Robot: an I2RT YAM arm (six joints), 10 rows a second.
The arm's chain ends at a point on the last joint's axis. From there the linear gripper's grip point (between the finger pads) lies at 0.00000 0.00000 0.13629 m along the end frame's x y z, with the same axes.
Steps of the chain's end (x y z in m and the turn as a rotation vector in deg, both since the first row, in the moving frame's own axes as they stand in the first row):
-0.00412, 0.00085, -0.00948, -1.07, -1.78, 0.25
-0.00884, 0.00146, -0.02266, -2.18, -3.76, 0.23
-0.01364, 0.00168, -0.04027, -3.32, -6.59, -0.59
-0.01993, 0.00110, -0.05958, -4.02, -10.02, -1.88
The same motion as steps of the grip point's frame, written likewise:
-0.00836, 0.00339, -0.00957, -1.07, -1.78, 0.25
-0.01779, 0.00662, -0.02305, -2.18, -3.76, 0.23
-0.02923, 0.00964, -0.04140, -3.32, -6.59, -0.59
-0.04346, 0.01099, -0.06199, -4.02, -10.02, -1.88

